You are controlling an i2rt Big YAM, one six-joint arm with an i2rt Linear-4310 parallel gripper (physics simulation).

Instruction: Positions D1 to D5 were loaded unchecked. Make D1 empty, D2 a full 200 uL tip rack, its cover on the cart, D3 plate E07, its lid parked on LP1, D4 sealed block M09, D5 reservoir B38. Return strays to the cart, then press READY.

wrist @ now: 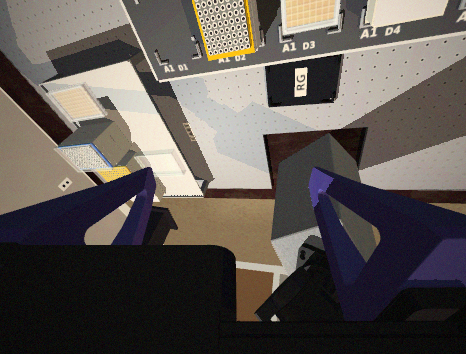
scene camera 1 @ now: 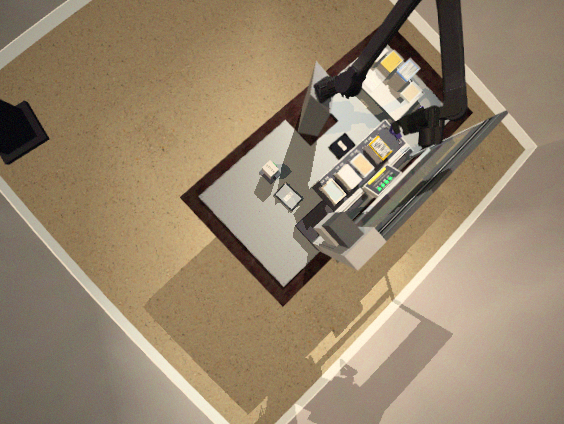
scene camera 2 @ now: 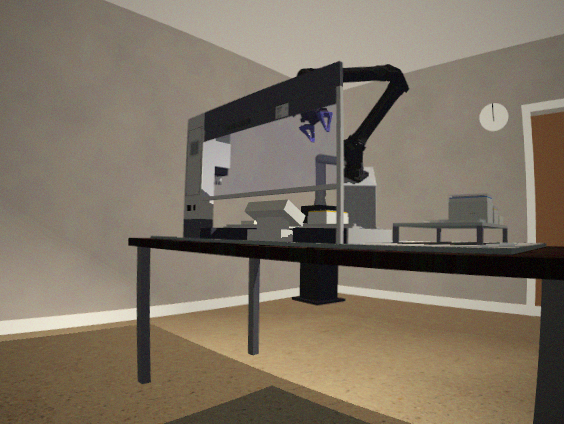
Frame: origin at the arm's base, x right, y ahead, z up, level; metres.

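Seen in the pictures: gripper, fingertip midpoint: [wrist: 232, 176] [scene camera 1: 400, 126] [scene camera 2: 320, 137]; arm's base, link origin: [wrist: 329, 273] [scene camera 1: 322, 90] [scene camera 2: 353, 175].
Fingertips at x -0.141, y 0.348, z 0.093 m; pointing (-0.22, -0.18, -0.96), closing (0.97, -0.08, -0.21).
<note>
Pixels of each thing's middle, then the offset from my fingertips to it. "pt": a spot on its surface instead.
- yellow-rimmed tip rack, body centre: [wrist: 225, 7] [scene camera 2: 328, 219] [scene camera 1: 377, 149] dx -0.078, dy +0.032, dz -0.323 m
- orange-welled plate, body centre: [scene camera 1: 362, 164] dx +0.044, dy +0.055, dz -0.345 m
- white block, body centre: [scene camera 1: 348, 177] dx +0.167, dy +0.068, dz -0.334 m
- pale tray-like item, body centre: [scene camera 1: 332, 191] dx +0.290, dy +0.086, dz -0.340 m
- cart, body centre: [wrist: 139, 143] [scene camera 2: 455, 233] [scene camera 1: 382, 84] dx -0.399, dy -0.295, dz -0.368 m
- panel, surface spot: [scene camera 1: 382, 181] pt dx +0.036, dy +0.195, dz -0.284 m
- orange plate, body centre: [wrist: 76, 104] [scene camera 2: 462, 220] [scene camera 1: 411, 92] dx -0.495, dy -0.148, dz -0.329 m
- blue-rimmed rack, body centre: [wrist: 86, 156] [scene camera 2: 470, 198] [scene camera 1: 407, 70] dx -0.475, dy -0.254, dz -0.250 m
- yellow rack, body centre: [wrist: 118, 176] [scene camera 1: 391, 62] dx -0.455, dy -0.361, dz -0.283 m
- clear lid-like piece, body centre: [wrist: 160, 163] [scene camera 1: 373, 80] dx -0.322, dy -0.335, dz -0.329 m
- black RG pad, body centre: [wrist: 300, 82] [scene camera 1: 342, 145] dx +0.054, dy -0.113, dz -0.394 m
- framed pad, body centre: [scene camera 1: 288, 196] dx +0.514, dy -0.036, dz -0.387 m
My gripper [scene camera 1: 396, 133] [scene camera 2: 320, 136] [wrist: 232, 176] is open and empty, high above the D1 end of the deck. D1 [wrist: 167, 30] shows bare deck in the wrist view. A yellow-rimmed tip rack [scene camera 1: 380, 148] [wrist: 224, 27] sits at D2, with holes showing on top and no cover. An orange-welled plate [scene camera 1: 362, 164] [wrist: 310, 14] sits at D3. A white block [scene camera 1: 348, 177] [wrist: 407, 11] sits at D4, and a pale tray-like item [scene camera 1: 333, 191] at D5. The cart [scene camera 2: 415, 225] [wrist: 120, 82] carries labware. A panel [scene camera 1: 382, 181] shows green marks. The item codes cannot be read.
On the cart are an orange plate [scene camera 1: 411, 92] [wrist: 77, 102], a blue-rimmed rack [scene camera 1: 408, 69] [wrist: 85, 157], a yellow rack [scene camera 1: 392, 61] and a clear lid-like piece [wrist: 162, 164]. A black RG pad [wrist: 280, 90], a tall grey box [scene camera 1: 315, 115] and a framed pad [scene camera 1: 289, 196] stand beyond the deck.
</note>
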